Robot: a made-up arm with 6 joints. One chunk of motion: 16 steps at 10 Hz.
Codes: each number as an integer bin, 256 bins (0 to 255) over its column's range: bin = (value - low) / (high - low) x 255, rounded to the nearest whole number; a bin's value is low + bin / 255 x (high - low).
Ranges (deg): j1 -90..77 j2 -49..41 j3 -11..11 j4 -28..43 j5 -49..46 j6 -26..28
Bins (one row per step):
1: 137 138 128 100 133 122
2: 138 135 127 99 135 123
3: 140 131 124 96 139 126
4: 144 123 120 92 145 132
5: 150 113 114 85 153 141
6: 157 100 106 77 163 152
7: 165 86 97 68 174 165
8: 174 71 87 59 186 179
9: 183 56 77 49 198 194
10: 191 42 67 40 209 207
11: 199 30 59 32 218 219
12: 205 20 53 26 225 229
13: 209 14 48 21 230 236
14: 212 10 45 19 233 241
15: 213 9 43 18 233 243
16: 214 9 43 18 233 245
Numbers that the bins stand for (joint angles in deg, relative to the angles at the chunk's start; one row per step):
1: -0.28 -0.29 0.04 -0.16 0.55 -0.16
2: 0.38 -1.35 -0.04 -0.44 1.29 0.05
3: 1.69 -2.76 -0.30 -1.27 2.78 0.68
4: 4.31 -5.59 -0.65 -2.38 5.02 1.95
5: 8.24 -9.12 -1.16 -4.33 8.00 3.86
6: 12.82 -13.71 -1.85 -6.56 11.73 6.19
7: 18.06 -18.65 -2.63 -9.07 15.82 8.94
8: 23.95 -23.94 -3.49 -11.57 20.29 11.91
9: 29.85 -29.24 -4.36 -14.36 24.76 15.08
10: 35.09 -34.18 -5.22 -16.86 28.86 17.84
11: 40.33 -38.41 -5.91 -19.09 32.22 20.38
12: 44.25 -41.94 -6.43 -20.76 34.82 22.49
13: 46.87 -44.06 -6.86 -22.15 36.69 23.98
14: 48.84 -45.47 -7.12 -22.71 37.80 25.04
15: 49.49 -45.82 -7.29 -22.99 37.80 25.46
16: 50.15 -45.82 -7.29 -22.99 37.80 25.88

